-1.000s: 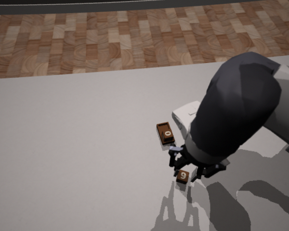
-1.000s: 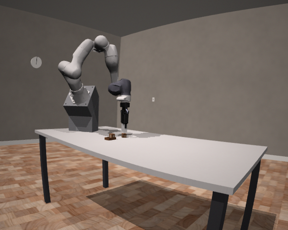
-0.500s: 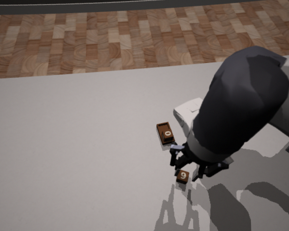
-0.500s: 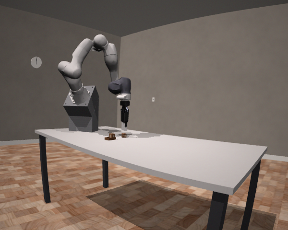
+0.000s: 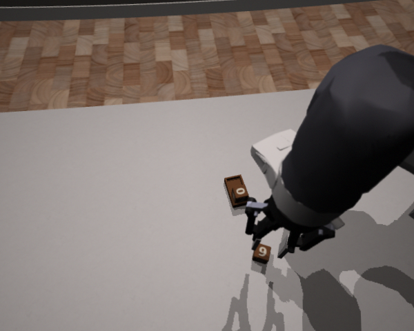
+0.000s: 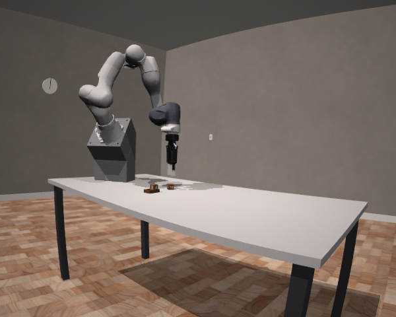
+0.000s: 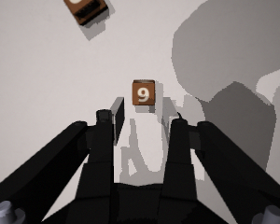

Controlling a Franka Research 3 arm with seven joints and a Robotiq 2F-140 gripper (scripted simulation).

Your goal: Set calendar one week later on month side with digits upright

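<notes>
The cube is 10 cm below my hand.
</notes>
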